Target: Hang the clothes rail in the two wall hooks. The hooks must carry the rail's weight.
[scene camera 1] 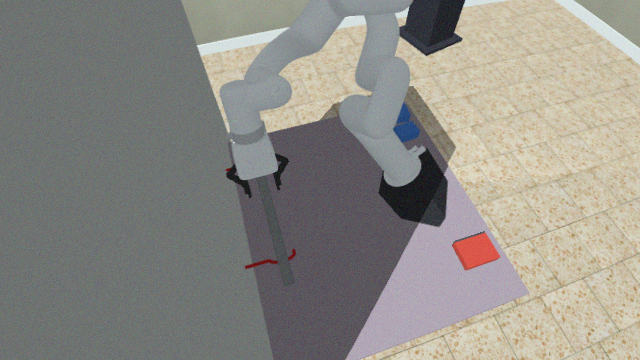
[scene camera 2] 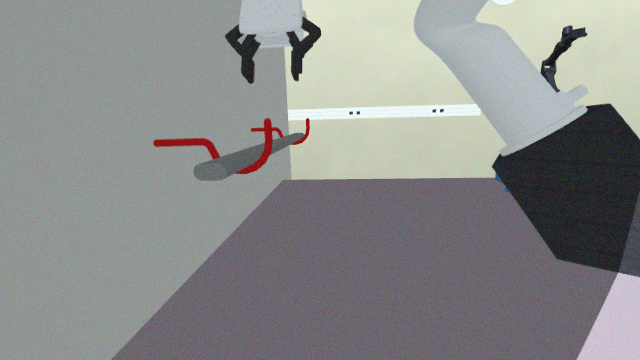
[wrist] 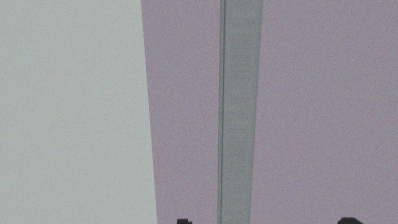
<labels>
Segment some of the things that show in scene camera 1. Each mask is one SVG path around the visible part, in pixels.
A grey clothes rail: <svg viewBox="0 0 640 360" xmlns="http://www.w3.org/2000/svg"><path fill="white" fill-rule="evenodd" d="M257 177L284 286L294 284L295 281L266 175Z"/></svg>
A red flat block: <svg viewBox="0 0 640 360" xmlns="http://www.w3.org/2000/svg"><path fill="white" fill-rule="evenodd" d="M486 233L455 242L452 245L465 270L500 258Z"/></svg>
</labels>
